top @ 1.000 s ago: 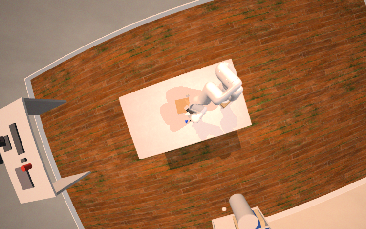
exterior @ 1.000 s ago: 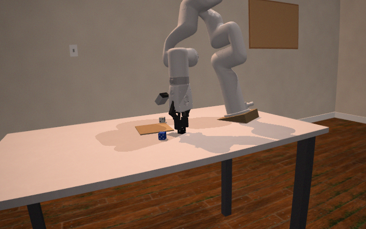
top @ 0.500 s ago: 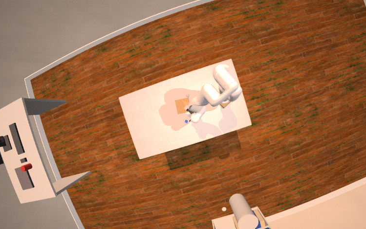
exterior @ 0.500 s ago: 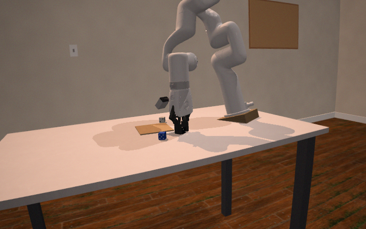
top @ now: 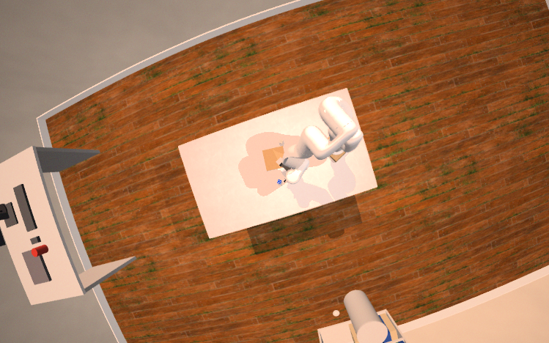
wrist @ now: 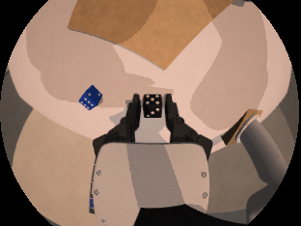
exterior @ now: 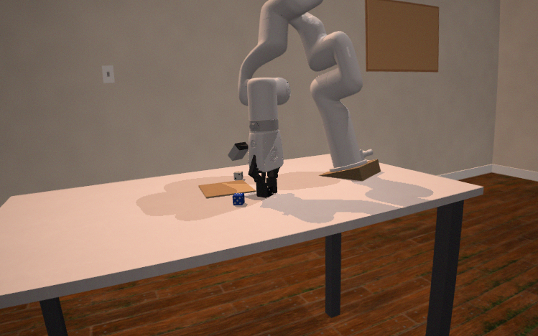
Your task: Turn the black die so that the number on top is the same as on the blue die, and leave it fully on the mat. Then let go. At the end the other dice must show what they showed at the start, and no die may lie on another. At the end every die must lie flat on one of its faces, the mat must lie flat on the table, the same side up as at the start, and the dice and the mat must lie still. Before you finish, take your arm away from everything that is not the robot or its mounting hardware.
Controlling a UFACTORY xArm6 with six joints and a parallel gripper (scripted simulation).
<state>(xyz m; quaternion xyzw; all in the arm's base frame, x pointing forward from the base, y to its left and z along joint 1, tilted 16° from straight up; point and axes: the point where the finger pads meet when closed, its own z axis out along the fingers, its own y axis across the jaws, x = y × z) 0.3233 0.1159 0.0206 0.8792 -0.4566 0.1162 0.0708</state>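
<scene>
Now: hand 10 mm above the black die. Also, from my hand: blue die 90 mm ahead, 40 mm to the left, 10 mm below; then mat 120 mm to the right, 80 mm ahead, 20 mm below; then white die 220 mm to the right, 20 mm ahead, 10 mm below.
</scene>
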